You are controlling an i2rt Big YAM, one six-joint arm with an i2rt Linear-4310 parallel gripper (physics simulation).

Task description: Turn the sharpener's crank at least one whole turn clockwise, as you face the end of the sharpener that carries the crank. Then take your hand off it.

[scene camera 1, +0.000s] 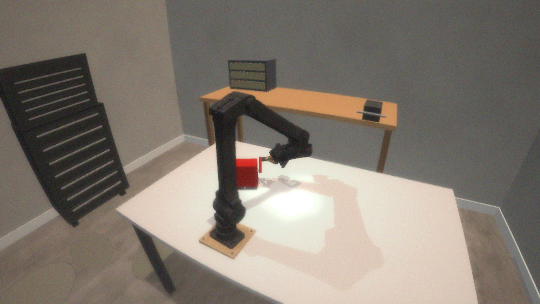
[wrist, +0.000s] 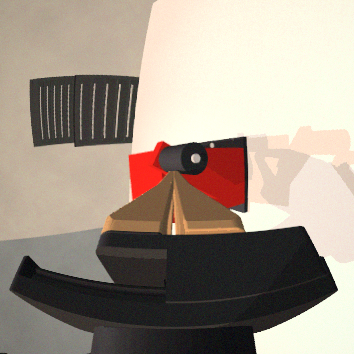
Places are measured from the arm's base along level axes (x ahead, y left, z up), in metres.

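Pixels of known places: gripper, fingertip midpoint: (scene camera 1: 265, 158) (wrist: 173, 178); arm's base, link origin: (scene camera 1: 227, 236).
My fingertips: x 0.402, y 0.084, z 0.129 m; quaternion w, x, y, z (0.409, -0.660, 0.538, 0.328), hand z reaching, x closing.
For each thing: its top centre in the pictures, then the offset to it from my fingertips. "spot": a spot on its surface instead. Level surfaces: height alone.
- red sharpener, surface spot: (wrist: 227, 172) spot: 0.029 m back, 0.032 m left, 0.098 m down
- white table, surface height: 0.138 m down
- crank's black knob, top centre: (wrist: 167, 159) 0.010 m ahead, 0.009 m left, 0.002 m up
The red sharpener (scene camera 1: 247, 174) (wrist: 227, 172) stands on the white table (scene camera 1: 410, 225), partly hidden behind the arm in the scene view. Its red crank arm (scene camera 1: 260, 165) is upright at the end that faces my gripper. The crank's black knob (wrist: 172, 159), with a light dot on its end, sticks out at the crank's top. My gripper (scene camera 1: 267, 159) (wrist: 173, 178) is shut, its tan fingertips together. The tips are right at the knob's side in the wrist view; whether they touch it I cannot tell. The knob is not between the fingers.
The arm's base plate (scene camera 1: 233, 250) is on the near left part of the table. Behind stands an orange bench (scene camera 1: 310, 102) with a drawer box (scene camera 1: 247, 75) and a black block (scene camera 1: 372, 110). A dark slatted cabinet (scene camera 1: 75, 155) (wrist: 82, 110) stands at the left.
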